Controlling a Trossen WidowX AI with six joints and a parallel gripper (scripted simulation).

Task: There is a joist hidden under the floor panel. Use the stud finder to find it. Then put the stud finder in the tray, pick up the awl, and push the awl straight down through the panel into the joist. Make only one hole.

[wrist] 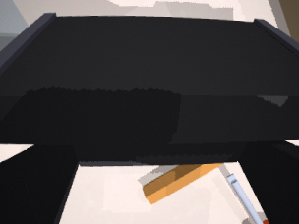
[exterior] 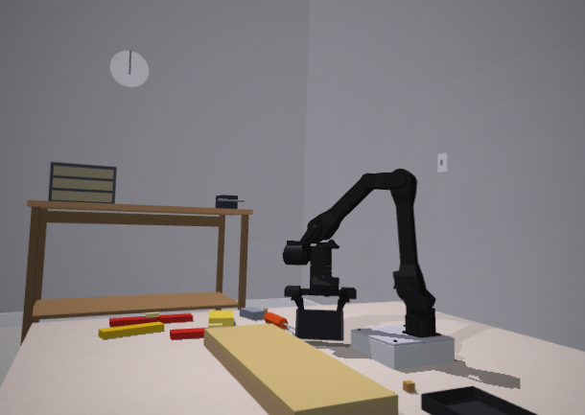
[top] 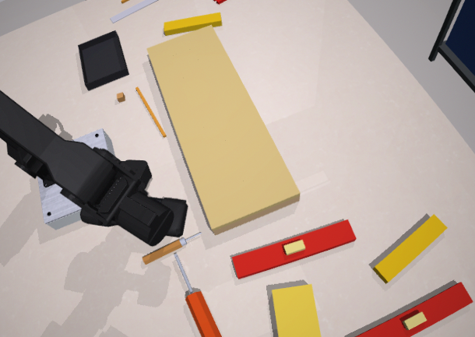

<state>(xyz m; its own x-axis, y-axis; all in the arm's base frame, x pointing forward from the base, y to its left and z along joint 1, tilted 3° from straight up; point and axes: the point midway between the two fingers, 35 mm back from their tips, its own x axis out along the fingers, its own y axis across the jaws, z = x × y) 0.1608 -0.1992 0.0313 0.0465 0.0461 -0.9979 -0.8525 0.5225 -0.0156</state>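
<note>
My gripper tip is now 140 mm to the left of the orange screwdriver, 30 mm short of it and 20 mm above it. Also, from my gripper tip: black tray: 520 mm to the left, 20 mm below; stud finder: 20 mm ahead; ruler: 710 mm to the left, 200 mm ahead, 40 mm below.
</note>
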